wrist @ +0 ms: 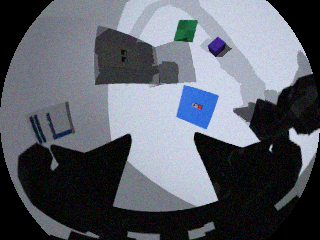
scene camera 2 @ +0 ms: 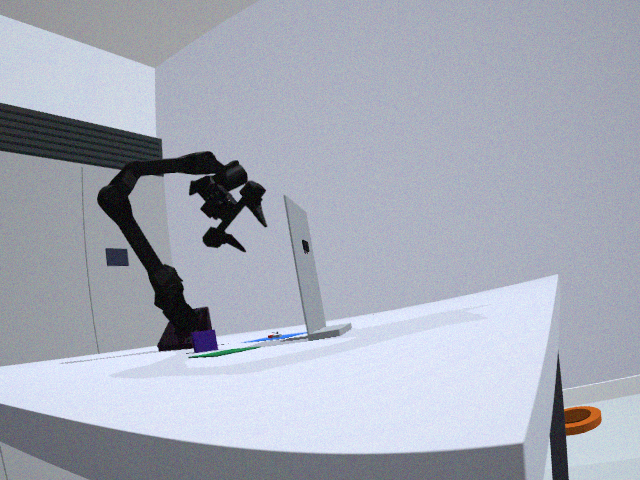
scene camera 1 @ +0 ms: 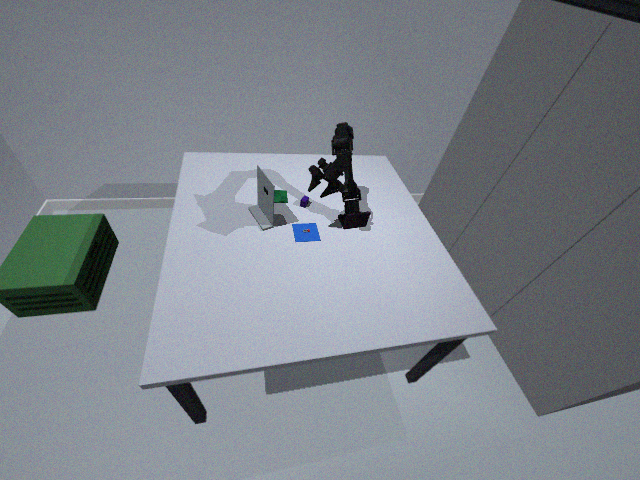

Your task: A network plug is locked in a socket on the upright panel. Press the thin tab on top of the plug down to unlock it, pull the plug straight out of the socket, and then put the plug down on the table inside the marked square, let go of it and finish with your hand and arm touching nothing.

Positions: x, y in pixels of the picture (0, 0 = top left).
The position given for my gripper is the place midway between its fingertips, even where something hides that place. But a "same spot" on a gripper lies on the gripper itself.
Scene:
My gripper shows in the wrist view, in scene camera 2 [255, 239] and in scene camera 1. The same spot on my gripper: [scene camera 1: 330, 189] is [wrist: 219, 178].

